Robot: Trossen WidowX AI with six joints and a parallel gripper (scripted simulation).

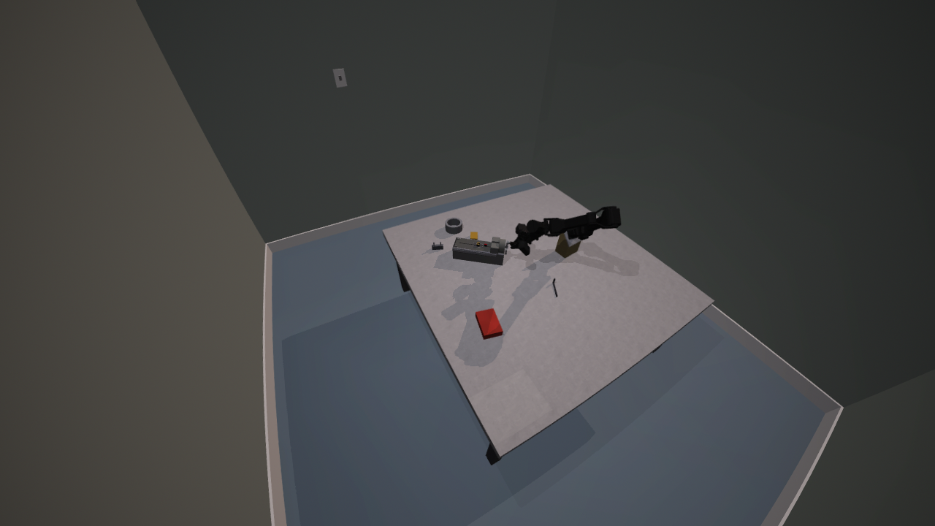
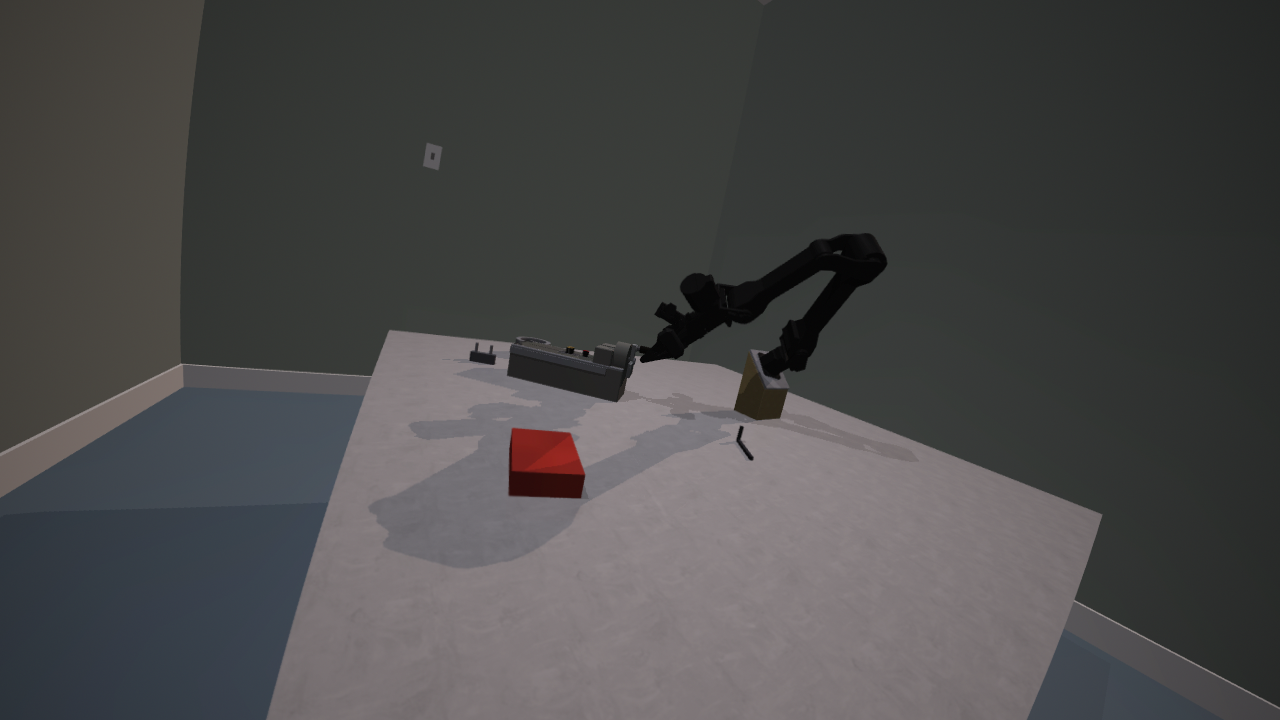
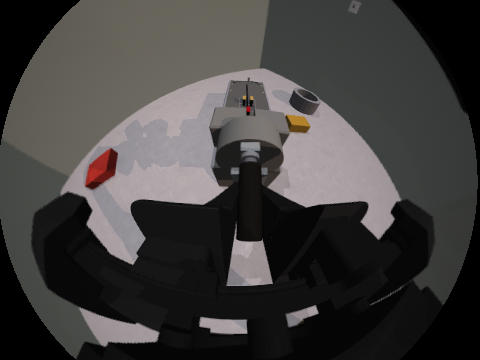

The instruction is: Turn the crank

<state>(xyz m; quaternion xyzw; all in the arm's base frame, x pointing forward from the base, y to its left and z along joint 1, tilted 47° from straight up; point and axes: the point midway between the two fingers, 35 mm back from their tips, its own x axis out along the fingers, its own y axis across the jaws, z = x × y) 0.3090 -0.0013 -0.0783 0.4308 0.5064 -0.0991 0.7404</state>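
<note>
My gripper tip is now 100 mm short of the red pointer, 80 mm to the left of it and 10 mm above it. From my gripper tip the other things lie so: black crank handle (10 mm behind, 10 mm to the left, 20 mm above); then yellow block (80 mm ahead, 240 mm to the right, 80 mm below); then black bent key (100 mm behind, 250 mm to the left, 80 mm below).
</note>
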